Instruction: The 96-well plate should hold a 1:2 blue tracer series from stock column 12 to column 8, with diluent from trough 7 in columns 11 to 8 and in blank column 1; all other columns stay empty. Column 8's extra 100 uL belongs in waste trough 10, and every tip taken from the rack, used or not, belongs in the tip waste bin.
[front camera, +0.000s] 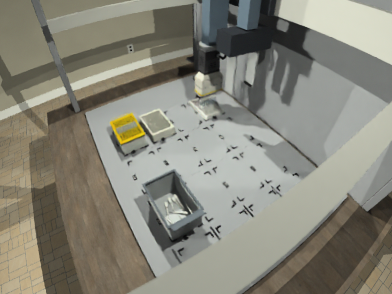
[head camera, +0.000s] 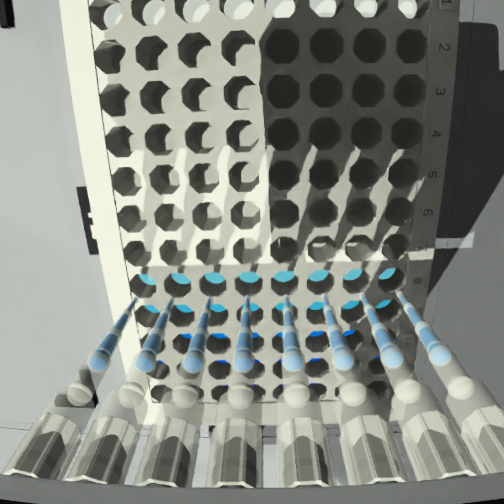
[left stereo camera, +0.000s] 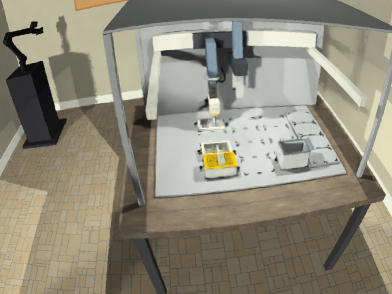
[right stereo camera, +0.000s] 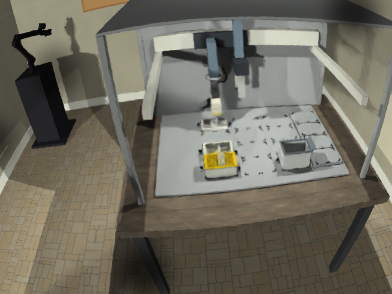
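Observation:
The 96-well plate (front camera: 206, 109) (head camera: 90, 150) (left stereo camera: 202, 125) shows cyan liquid in columns 8 and 9, deeper blue in 10 to 12, and pale liquid in column 1. Columns 2 to 7 look empty. The pipetting head (front camera: 206, 83) (left stereo camera: 214, 106) (right stereo camera: 216, 106) is over the plate and carries eight tips (head camera: 244, 340) that look blue inside. Their ends appear between columns 8 and 9; their height is unclear. My plate gripper (left stereo camera: 239, 93) (right stereo camera: 241, 93) hangs parked right of the head, its opening unclear. The tip waste bin (front camera: 187, 220) (left stereo camera: 292, 161) holds several pale tips.
The yellow-topped tip rack (front camera: 136, 146) (left stereo camera: 220, 173) (right stereo camera: 220, 173) stands next to the trough reservoir (front camera: 164, 134), whose individual troughs cannot be made out. A black arm on a black pedestal (left stereo camera: 35, 107) (right stereo camera: 44, 107) stands on the floor left of the table.

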